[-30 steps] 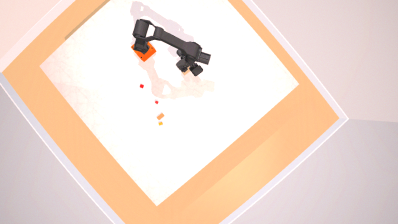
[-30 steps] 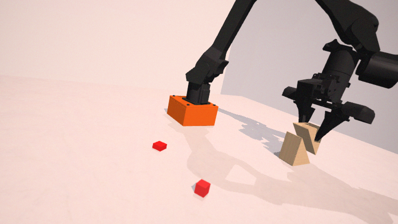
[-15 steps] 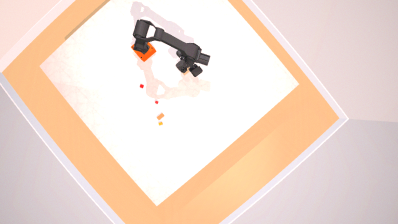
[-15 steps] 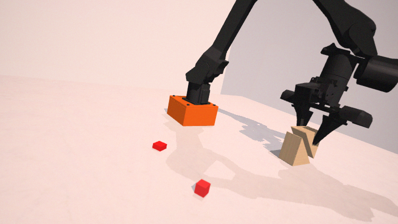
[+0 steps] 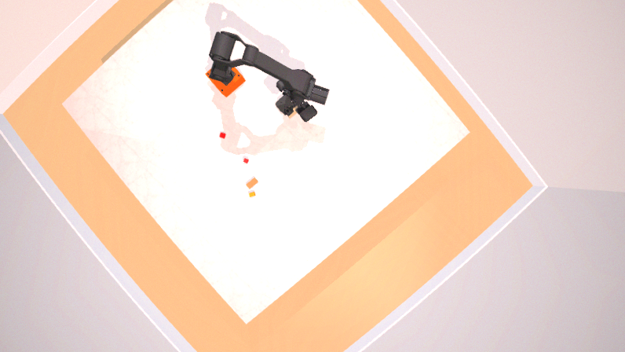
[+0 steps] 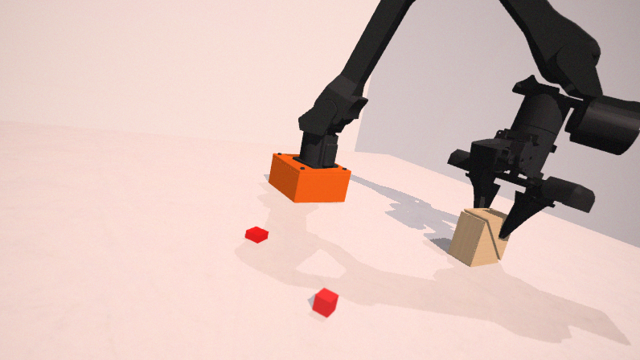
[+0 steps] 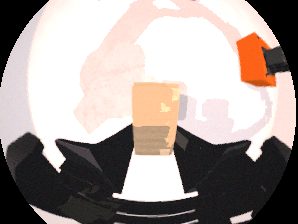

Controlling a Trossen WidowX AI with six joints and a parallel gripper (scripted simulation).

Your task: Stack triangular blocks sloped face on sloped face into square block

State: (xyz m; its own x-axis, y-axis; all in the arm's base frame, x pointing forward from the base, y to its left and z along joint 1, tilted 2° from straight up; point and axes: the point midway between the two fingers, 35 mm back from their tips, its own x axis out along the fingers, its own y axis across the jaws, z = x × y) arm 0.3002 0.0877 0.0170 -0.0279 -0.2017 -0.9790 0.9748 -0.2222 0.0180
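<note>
Right now the triangular block is 10 mm to the left of my gripper tip and 10 mm above it. Round my gripper tip: yellow piece: 90 mm ahead, 400 mm to the right, 40 mm below.
</note>
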